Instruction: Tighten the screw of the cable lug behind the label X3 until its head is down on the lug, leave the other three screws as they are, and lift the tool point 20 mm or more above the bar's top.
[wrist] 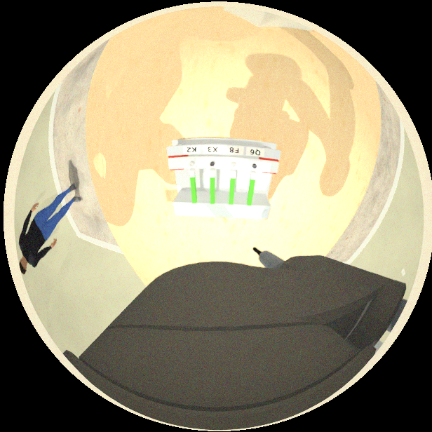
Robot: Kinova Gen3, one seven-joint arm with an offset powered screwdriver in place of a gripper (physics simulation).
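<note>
A white terminal bar [175, 164] stands in the middle of the wrist view, with upside-down labels K2 [191, 149], X3 [212, 150], F8 [234, 150] and Q6 [255, 152]. In line with X3 is a dark round screw spot [212, 164]; Q6's spot [254, 166] is also dark, while those of K2 [192, 163] and F8 [233, 164] look pale. Screw heights are too small to tell. A green cable [212, 191] runs down from X3's lug. My screwdriver [256, 249] has a dark tip, apart from the bar in the view, below its Q6 end. It has no fingers.
The dark tool housing [215, 295] fills the bottom of the view. Green cables [193, 191] [231, 192] [251, 193] run from the other lugs over a white base block [220, 210]. Arm shadows lie on the wooden table top [200, 75]. A person [45, 225] is at the far left.
</note>
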